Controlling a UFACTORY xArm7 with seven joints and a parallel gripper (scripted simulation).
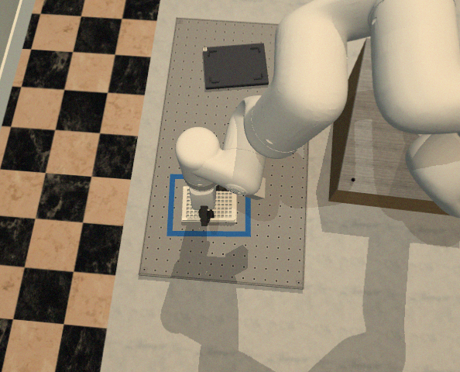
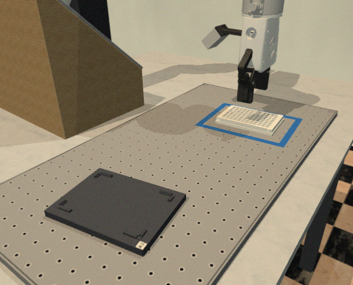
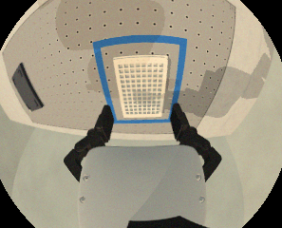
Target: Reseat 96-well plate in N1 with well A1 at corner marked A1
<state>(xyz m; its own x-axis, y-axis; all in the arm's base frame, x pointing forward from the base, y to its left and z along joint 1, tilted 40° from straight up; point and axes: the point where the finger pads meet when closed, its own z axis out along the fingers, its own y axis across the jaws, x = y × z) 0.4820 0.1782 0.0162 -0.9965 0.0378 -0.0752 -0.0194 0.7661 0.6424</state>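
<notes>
Now: the white 96-well plate 7 cm below my hand. The rest, counted from my hand: dark plate nest N1: 5 cm behind, 38 cm to the right, 7 cm below; A1 label: 3 cm ahead, 42 cm to the right, 6 cm below.
</notes>
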